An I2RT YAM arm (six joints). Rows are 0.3 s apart.
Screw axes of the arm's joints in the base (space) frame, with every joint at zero. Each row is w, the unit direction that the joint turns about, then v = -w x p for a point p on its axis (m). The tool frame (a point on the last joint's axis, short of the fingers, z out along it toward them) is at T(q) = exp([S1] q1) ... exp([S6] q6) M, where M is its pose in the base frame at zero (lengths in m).
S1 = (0, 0, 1, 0, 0, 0)
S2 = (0, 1, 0, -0.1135, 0, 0.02)
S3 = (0, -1, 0, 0.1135, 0, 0.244)
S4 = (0, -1, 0, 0.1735, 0, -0.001)
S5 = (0, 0, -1, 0, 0.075, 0)
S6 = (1, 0, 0, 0, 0.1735, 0)
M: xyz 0.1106 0 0.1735 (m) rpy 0 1.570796 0 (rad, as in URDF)
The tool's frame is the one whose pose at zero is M.
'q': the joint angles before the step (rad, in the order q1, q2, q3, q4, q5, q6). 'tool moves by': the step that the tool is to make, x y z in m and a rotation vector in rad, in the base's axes. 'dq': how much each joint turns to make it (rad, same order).
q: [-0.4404, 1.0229, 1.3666, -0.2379, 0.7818, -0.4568]
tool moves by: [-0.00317, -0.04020, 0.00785, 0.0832, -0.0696, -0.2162]
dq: [-0.1735, 0.1076, 0.1236, -0.1063, 0.0493, 0.1502]
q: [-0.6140, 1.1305, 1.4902, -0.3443, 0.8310, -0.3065]
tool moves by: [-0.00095, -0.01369, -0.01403, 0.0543, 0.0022, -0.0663]
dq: [-0.0515, 0.0171, -0.0206, -0.0437, 0.0138, 0.0637]
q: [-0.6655, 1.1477, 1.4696, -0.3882, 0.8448, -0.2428]
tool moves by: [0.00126, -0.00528, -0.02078, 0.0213, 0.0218, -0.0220]
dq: [-0.0141, -0.0164, -0.0881, 0.0371, 0.0076, 0.0056]
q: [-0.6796, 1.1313, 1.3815, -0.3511, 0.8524, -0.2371]
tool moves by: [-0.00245, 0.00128, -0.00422, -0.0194, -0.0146, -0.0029]
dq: [-0.0023, -0.0222, -0.0428, 0.0508, 0.0011, -0.0088]
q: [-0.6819, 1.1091, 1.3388, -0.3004, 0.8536, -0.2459]
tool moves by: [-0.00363, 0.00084, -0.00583, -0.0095, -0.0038, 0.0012]
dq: [-0.0084, -0.0240, -0.0435, 0.0347, -0.0092, -0.0084]
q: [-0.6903, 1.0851, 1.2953, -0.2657, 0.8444, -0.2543]
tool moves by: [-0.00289, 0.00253, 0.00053, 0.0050, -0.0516, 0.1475]
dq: [-0.0195, -0.0259, -0.0122, -0.0046, -0.1686, 0.0393]
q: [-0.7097, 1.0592, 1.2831, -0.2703, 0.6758, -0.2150]
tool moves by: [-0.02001, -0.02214, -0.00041, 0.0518, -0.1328, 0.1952]
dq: [-0.1908, -0.0035, 0.0000, -0.0076, -0.3922, 0.1270]
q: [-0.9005, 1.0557, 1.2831, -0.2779, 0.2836, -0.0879]
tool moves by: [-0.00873, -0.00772, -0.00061, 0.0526, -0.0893, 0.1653]
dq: [-0.0930, 0.0008, 0.0000, -0.0035, -0.2635, 0.0904]
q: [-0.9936, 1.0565, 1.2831, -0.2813, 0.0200, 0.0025]
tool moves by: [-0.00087, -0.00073, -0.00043, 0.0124, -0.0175, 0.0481]
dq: [-0.0152, 0.0000, -0.0015, 0.0007, -0.0644, 0.0179]
